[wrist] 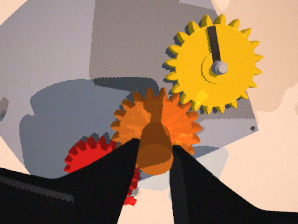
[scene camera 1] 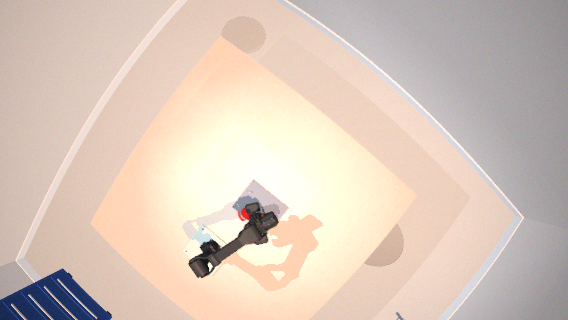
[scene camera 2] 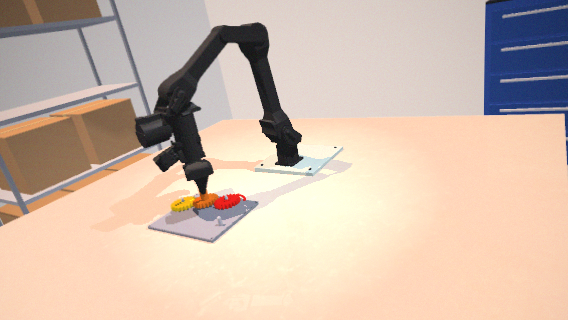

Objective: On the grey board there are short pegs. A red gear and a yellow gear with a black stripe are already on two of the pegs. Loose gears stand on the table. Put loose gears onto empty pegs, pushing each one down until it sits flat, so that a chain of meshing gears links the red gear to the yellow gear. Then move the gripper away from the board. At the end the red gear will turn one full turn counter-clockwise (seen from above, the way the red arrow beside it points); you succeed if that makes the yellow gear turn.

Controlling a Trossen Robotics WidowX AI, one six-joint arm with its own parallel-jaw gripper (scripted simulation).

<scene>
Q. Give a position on a yellow gear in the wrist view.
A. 224,42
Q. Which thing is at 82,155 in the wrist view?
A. A red gear.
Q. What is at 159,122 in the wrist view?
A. An orange gear.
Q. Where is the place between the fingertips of the gripper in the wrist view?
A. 155,148
</scene>
